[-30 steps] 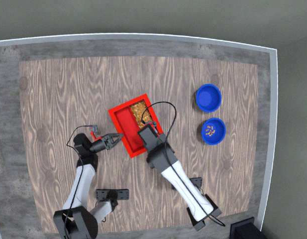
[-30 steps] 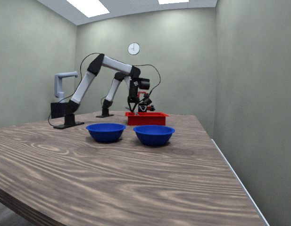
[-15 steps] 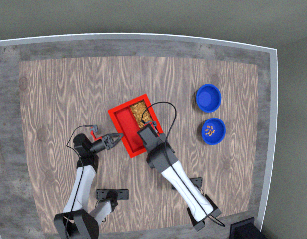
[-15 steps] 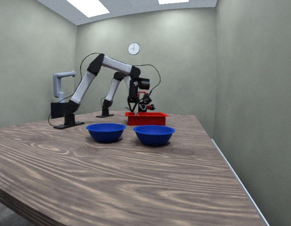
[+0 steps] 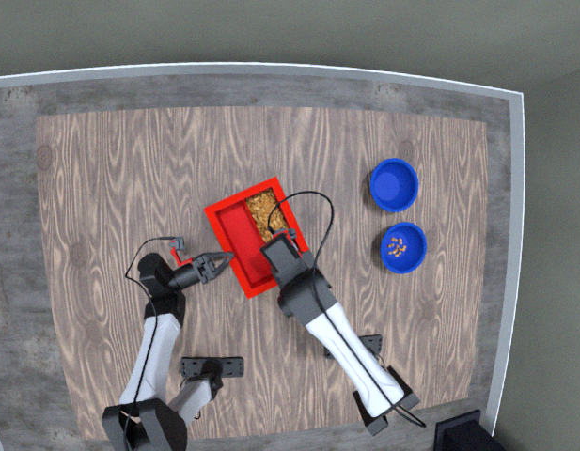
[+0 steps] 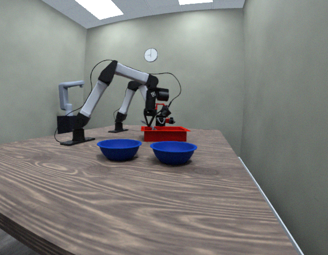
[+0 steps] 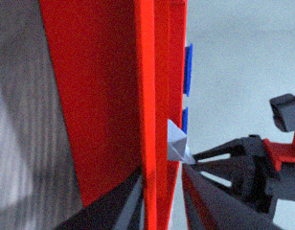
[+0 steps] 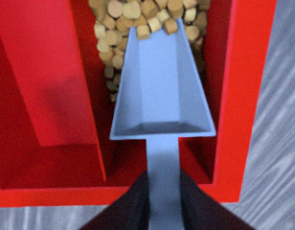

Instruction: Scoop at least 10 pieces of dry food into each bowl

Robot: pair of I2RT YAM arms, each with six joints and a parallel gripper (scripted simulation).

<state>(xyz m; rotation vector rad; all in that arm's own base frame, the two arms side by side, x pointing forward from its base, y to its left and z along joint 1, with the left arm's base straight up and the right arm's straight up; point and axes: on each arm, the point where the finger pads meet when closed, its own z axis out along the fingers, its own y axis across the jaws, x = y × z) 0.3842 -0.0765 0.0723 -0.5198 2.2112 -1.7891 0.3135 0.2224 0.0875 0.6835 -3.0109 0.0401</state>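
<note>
My right hand is 7 cm short of the red box, 8 cm to the right of it and 4 cm above it. The rest, counted from my right hand: grey scoop: 3 cm ahead, 1 cm to the left, 3 cm below.
</note>
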